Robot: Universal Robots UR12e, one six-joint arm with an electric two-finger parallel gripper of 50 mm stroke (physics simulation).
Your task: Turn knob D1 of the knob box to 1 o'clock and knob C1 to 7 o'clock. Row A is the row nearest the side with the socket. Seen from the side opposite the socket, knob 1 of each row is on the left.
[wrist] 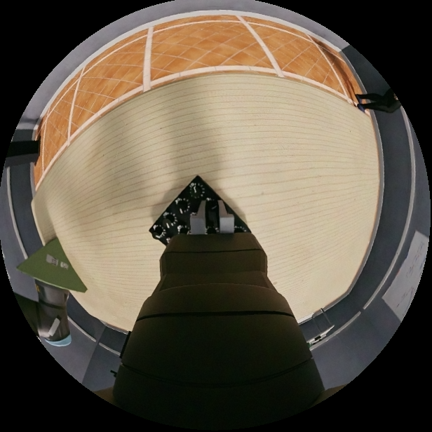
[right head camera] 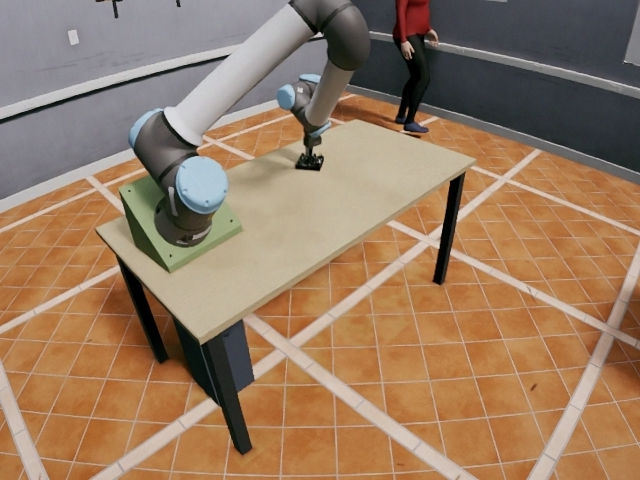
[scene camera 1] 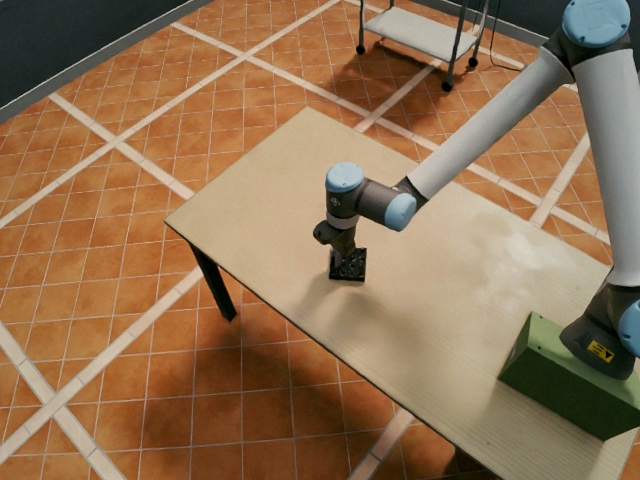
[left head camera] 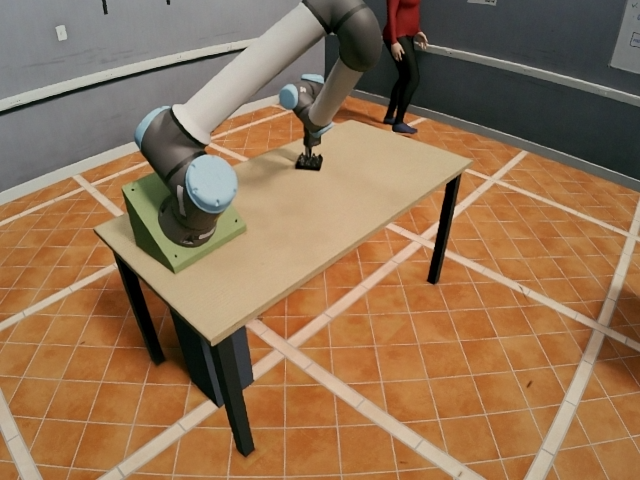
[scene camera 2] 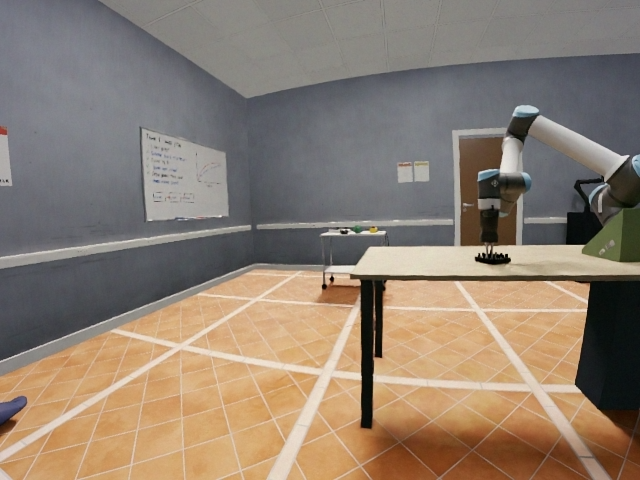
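Pixels of known places: gripper, fingertip midpoint: (right head camera: 309, 156) (scene camera 1: 335, 263) (left head camera: 308, 156) (scene camera 2: 489, 257); arm's base at its link origin: (right head camera: 182, 219) (scene camera 1: 593, 355) (left head camera: 187, 219).
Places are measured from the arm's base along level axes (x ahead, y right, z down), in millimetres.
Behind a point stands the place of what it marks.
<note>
The black knob box (left head camera: 308, 166) @[x 659, y 1, z 79 mm] (right head camera: 309, 166) @[x 661, y 4, z 79 mm] (scene camera 1: 356, 271) @[x 666, y -44, z 76 mm] (scene camera 2: 493, 260) @[x 731, y -87, z 80 mm] lies flat on the table. In the wrist view the box (wrist: 198, 179) shows as a diamond, with its rear part hidden by the gripper body. My gripper (left head camera: 308, 153) @[x 733, y -52, z 73 mm] (right head camera: 309, 153) @[x 733, y -52, z 73 mm] (scene camera 2: 489, 250) @[x 733, y -52, z 73 mm] (wrist: 211, 208) points down and is shut on knob C1 (wrist: 212, 215), second from the near corner along the upper right edge in the wrist view. Knob D1 (wrist: 196, 189) stands free at that corner. C1's pointer is mostly hidden between the fingers. The socket cannot be made out.
Other knobs (wrist: 181, 204) (wrist: 170, 218) stand close beside the fingers. The wooden table (left head camera: 289, 206) @[x 376, y 117, z 99 mm] (scene camera 1: 258, 180) @[x 1152, y 121, z 99 mm] carries the green base block (left head camera: 149, 227) @[x -120, y -35, z -23 mm] (scene camera 1: 563, 382) @[x 70, y -142, z -65 mm] of the arm. A wheeled cart (scene camera 2: 353, 233) and a person (left head camera: 405, 67) are beyond the table.
</note>
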